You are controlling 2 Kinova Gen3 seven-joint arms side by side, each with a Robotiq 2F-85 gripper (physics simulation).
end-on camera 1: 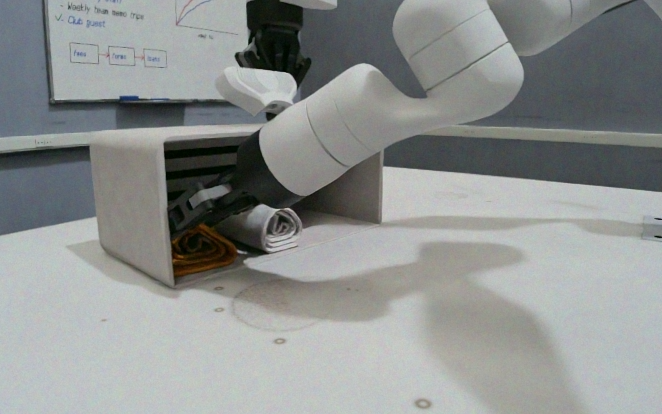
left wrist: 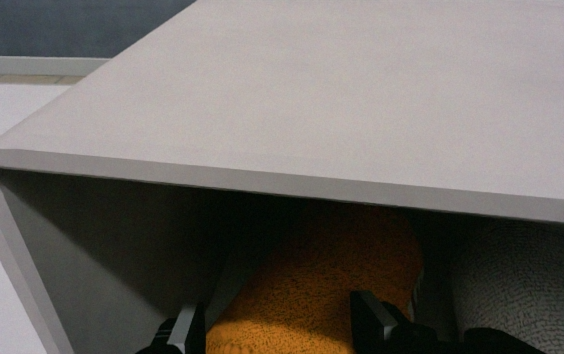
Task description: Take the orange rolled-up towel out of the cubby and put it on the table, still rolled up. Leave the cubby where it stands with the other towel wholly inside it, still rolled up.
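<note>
The orange rolled towel (end-on camera 1: 204, 248) (left wrist: 320, 295) lies inside the cubby (end-on camera 1: 132, 200) (left wrist: 310, 100), against its left side in the end-on view. The other towel, white and rolled (end-on camera 1: 267, 227) (left wrist: 505, 280), lies beside it on the cubby floor. My left gripper (end-on camera 1: 176, 226) (left wrist: 278, 321) reaches into the cubby's mouth, low over the orange towel. Its fingers stand apart with orange cloth showing between them; it looks open. The cubby wall partly hides its tips in the end-on view. My right gripper hangs above and behind the cubby's front; its fingertips are hidden behind the left arm.
The cubby stands on the white table (end-on camera 1: 325, 370), its mouth toward the end-on camera. The left arm (end-on camera 1: 320, 140) crosses in front of the cubby's top edge and opening. A small pale block (end-on camera 1: 652, 228) is at the right edge. A whiteboard (end-on camera 1: 120, 75) hangs on the wall behind.
</note>
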